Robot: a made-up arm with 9 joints. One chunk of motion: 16 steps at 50 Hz.
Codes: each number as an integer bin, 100 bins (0 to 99) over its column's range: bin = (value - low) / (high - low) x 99, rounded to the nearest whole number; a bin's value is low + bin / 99 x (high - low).
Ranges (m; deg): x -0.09..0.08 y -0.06..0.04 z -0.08..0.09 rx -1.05..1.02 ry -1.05..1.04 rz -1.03..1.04
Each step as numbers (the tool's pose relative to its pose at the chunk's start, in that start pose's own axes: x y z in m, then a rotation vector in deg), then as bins.
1 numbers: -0.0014 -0.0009 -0.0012 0.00 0.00 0.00
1 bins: 52 59 46 50 50 49
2 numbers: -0.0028 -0.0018 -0.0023 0.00 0.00 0.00
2 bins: 51 58 45 50 50 49
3 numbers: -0.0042 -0.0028 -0.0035 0.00 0.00 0.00
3 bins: 50 57 45 50 50 49
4 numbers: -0.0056 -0.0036 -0.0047 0.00 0.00 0.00
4 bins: 49 56 44 50 50 49
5 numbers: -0.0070 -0.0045 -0.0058 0.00 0.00 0.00
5 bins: 48 55 43 50 50 49
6 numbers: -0.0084 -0.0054 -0.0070 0.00 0.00 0.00
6 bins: 48 54 43 50 50 49
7 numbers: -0.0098 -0.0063 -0.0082 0.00 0.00 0.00
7 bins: 47 53 42 50 50 49
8 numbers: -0.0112 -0.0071 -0.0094 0.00 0.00 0.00
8 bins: 46 52 41 50 50 49
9 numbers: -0.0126 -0.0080 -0.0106 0.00 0.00 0.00
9 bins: 45 51 40 50 50 49
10 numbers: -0.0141 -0.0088 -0.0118 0.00 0.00 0.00
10 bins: 44 51 40 50 50 49
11 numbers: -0.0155 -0.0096 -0.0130 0.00 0.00 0.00
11 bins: 43 50 39 50 50 49
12 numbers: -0.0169 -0.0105 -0.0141 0.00 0.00 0.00
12 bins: 43 49 38 50 50 49
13 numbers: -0.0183 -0.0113 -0.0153 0.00 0.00 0.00
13 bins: 42 48 38 50 50 49
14 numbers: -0.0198 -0.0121 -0.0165 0.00 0.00 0.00
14 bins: 41 47 37 50 50 49
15 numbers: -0.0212 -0.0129 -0.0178 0.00 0.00 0.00
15 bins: 40 47 36 50 50 49
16 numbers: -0.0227 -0.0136 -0.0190 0.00 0.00 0.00
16 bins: 39 46 36 50 50 49
